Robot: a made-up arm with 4 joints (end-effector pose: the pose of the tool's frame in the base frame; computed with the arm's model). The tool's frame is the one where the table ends. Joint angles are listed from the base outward.
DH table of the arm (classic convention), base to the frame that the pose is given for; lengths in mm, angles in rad. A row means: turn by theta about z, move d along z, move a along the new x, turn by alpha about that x. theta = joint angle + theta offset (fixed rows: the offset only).
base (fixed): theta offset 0  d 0  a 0  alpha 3.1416
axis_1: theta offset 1.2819  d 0  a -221.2  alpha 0
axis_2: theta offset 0.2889  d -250  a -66  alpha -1.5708
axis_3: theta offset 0  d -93  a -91  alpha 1.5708
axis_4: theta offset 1.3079  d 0  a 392.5  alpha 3.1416
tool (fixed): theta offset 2.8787  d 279  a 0  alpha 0
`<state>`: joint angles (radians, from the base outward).
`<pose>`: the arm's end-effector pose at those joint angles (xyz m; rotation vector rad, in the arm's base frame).
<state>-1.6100 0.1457 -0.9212 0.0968</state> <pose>-0.1011 -0.3786 0.4395 0.7050 0.6982 1.2633</pose>
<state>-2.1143 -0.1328 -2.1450 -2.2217</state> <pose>-0.3334 0.2061 -0.0264 -2.3380 -0.0297 -1.0022</pose>
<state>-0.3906 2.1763 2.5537 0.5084</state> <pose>-0.0135 0.4392 -0.0855 -2.2467 1.6680 -0.7721</pose>
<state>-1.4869 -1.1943 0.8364 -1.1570</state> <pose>-0.2799 -0.0962 0.6574 0.7752 0.7399 -2.2666</pose>
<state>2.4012 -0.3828 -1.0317 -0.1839</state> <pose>0.1098 0.2138 0.3258 0.5332 -1.0506 -1.6495</pose>
